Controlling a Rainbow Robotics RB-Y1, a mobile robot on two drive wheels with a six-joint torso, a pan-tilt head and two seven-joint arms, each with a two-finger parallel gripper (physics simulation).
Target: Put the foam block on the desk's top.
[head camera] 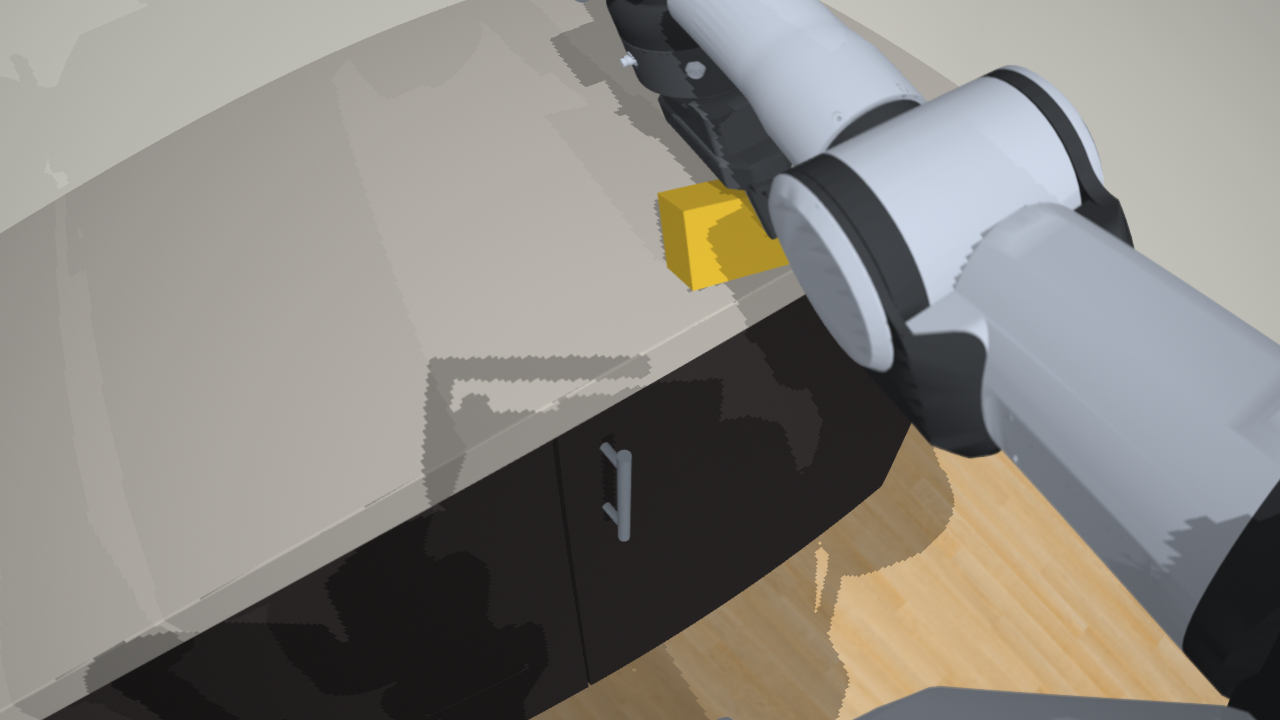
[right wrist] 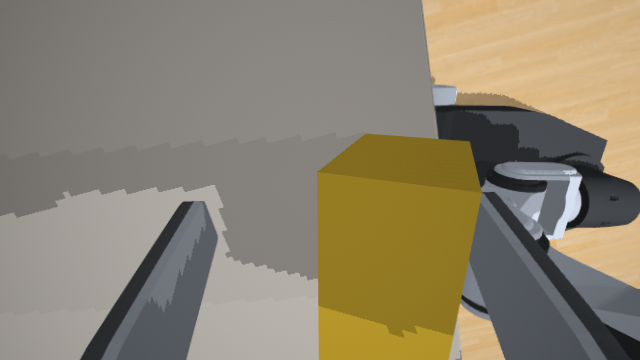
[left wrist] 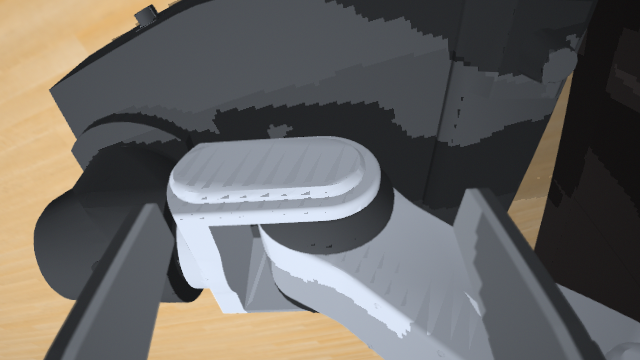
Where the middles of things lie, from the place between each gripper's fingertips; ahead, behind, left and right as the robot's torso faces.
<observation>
I see my left gripper 500 mm short of the yellow foam block (head camera: 712,234), 490 mm below it and 480 mm to the left of it.
Right now my right hand is 30 mm past the yellow foam block, 20 mm to the right of it and 10 mm above it.
</observation>
